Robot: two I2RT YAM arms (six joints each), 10 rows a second.
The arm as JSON. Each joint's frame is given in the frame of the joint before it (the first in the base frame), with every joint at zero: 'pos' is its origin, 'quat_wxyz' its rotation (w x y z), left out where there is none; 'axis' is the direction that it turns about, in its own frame. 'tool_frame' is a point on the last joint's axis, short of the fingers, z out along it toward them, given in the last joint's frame.
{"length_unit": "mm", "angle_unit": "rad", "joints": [
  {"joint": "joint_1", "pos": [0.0, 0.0, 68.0], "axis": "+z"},
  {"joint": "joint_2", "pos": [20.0, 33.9, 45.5], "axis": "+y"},
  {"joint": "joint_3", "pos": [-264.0, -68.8, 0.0], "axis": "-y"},
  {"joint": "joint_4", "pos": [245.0, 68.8, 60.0], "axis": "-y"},
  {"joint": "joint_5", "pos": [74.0, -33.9, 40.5], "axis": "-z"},
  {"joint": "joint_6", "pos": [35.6, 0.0, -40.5], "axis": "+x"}
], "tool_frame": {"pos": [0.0, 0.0, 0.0], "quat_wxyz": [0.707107, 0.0, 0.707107, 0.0]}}
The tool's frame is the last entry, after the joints.
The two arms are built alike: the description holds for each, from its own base.
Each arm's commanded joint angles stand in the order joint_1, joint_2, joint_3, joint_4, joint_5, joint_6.
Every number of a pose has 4 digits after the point. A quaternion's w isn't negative.
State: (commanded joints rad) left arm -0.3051 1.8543 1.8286 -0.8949 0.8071 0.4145; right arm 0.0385 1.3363 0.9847 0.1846 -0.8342 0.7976
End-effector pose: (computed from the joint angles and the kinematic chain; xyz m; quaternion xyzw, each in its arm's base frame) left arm 0.3738 -0.1447 0.3421 0.4242 0.7715 -0.3555 0.3137; right arm 0.3046 0.0381 0.3260 0.0157 0.7454 0.5224 0.4139
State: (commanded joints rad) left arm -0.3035 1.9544 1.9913 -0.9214 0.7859 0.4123; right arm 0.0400 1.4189 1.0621 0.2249 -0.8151 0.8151
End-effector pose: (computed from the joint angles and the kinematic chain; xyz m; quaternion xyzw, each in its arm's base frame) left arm 0.3973 -0.1508 0.3506 0.4254 0.7697 -0.3432 0.3300; right arm 0.3268 0.0390 0.3322 0.0192 0.7381 0.5222 0.4269
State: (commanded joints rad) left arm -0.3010 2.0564 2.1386 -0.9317 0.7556 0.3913; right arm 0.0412 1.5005 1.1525 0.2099 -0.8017 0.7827
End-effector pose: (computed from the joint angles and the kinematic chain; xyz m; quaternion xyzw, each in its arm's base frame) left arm 0.4210 -0.1563 0.3519 0.4175 0.7739 -0.3300 0.3432; right arm 0.3487 0.0400 0.3361 0.0128 0.7401 0.5117 0.4362
